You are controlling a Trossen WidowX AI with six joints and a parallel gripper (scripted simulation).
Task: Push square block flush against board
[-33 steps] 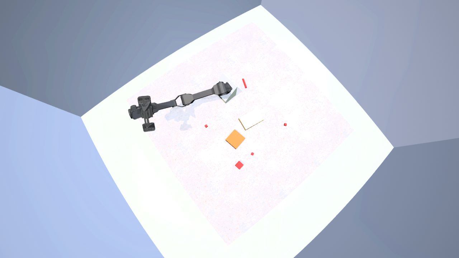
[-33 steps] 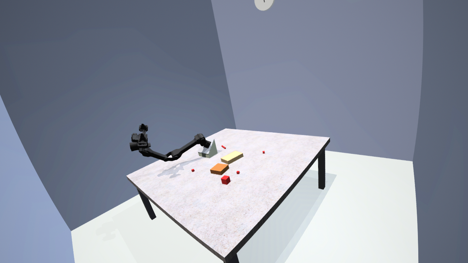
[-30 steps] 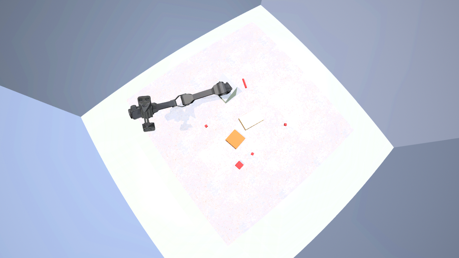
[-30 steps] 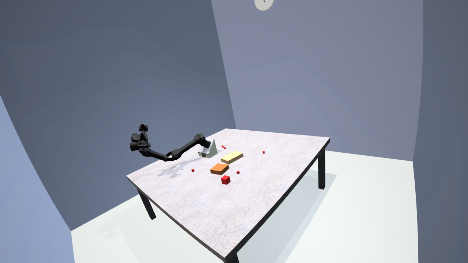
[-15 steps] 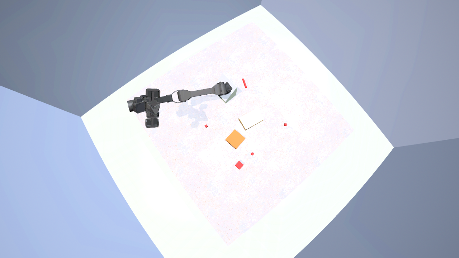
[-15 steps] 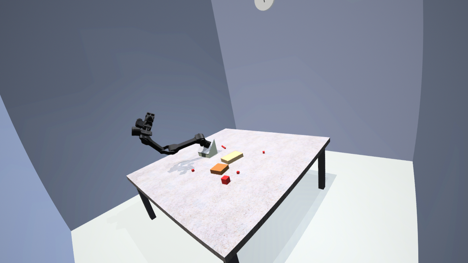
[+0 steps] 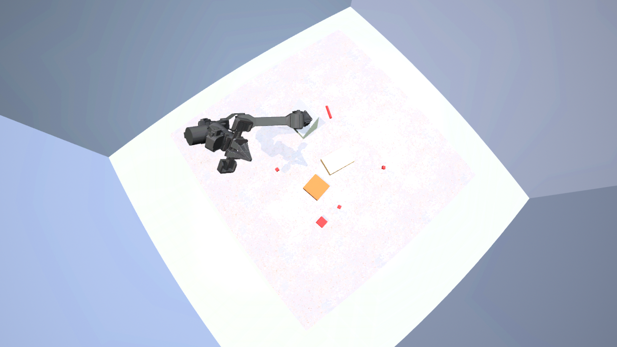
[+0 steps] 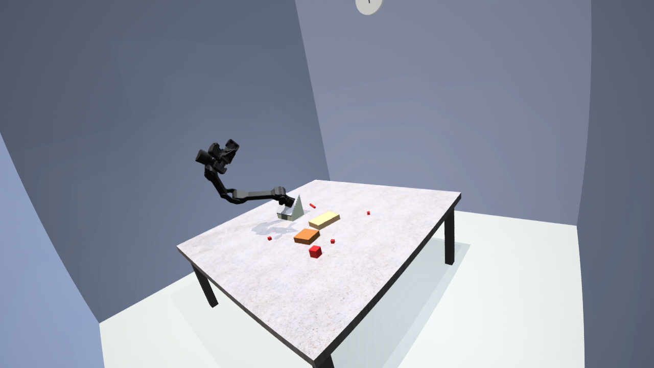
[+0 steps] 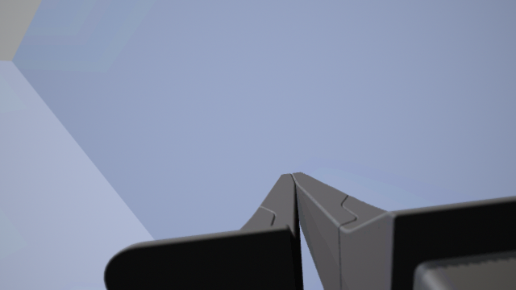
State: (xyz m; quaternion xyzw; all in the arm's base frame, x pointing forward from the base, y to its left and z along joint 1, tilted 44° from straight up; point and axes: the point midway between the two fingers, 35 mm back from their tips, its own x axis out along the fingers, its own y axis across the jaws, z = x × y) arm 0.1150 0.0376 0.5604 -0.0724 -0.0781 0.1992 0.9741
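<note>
Right now my gripper tip is 520 mm above the orange square block, 190 mm to the right of it and 130 mm short of it. Round my gripper tip: red cube: 510 mm below, 290 mm ahead, 100 mm to the left; red stick: 530 mm below, 520 mm to the left, 170 mm behind; pale cream board: 520 mm below, 370 mm to the left, 90 mm ahead.
</note>
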